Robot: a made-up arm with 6 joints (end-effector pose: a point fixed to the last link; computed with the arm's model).
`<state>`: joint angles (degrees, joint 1 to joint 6).
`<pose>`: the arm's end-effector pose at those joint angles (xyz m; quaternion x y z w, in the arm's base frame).
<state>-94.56 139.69 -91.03 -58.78 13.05 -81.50</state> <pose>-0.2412 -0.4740 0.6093 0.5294 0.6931 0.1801 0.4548</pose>
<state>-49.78 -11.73 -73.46 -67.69 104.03 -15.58</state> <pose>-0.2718 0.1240 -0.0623 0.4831 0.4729 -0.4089 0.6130</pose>
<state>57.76 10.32 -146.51 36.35 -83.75 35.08</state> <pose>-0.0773 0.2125 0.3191 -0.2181 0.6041 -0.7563 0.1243</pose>
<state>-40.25 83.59 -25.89 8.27 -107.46 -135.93</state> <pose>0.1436 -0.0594 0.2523 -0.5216 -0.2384 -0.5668 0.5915</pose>
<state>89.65 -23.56 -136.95 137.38 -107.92 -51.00</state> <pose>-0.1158 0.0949 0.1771 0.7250 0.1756 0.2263 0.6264</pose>
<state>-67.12 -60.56 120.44 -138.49 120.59 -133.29</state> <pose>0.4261 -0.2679 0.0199 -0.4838 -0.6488 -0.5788 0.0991</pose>
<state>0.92 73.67 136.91 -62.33 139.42 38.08</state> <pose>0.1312 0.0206 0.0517 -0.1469 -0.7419 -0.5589 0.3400</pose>
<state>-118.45 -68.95 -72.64 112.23 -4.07 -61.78</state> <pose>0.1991 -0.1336 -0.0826 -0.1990 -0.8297 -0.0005 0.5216</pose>
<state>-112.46 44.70 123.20 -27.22 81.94 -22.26</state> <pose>0.1263 -0.1588 0.0332 0.1475 0.3608 0.6724 0.6293</pose>
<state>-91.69 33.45 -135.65 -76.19 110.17 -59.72</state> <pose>-0.1445 0.0011 0.2760 0.2291 0.8536 -0.3293 0.3322</pose>
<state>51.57 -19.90 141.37 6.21 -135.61 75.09</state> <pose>-0.0076 -0.0817 0.2042 -0.0794 0.8739 0.0119 0.4795</pose>
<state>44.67 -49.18 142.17 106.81 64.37 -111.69</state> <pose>0.0580 0.0085 0.1958 -0.6231 0.4880 0.6097 0.0440</pose>
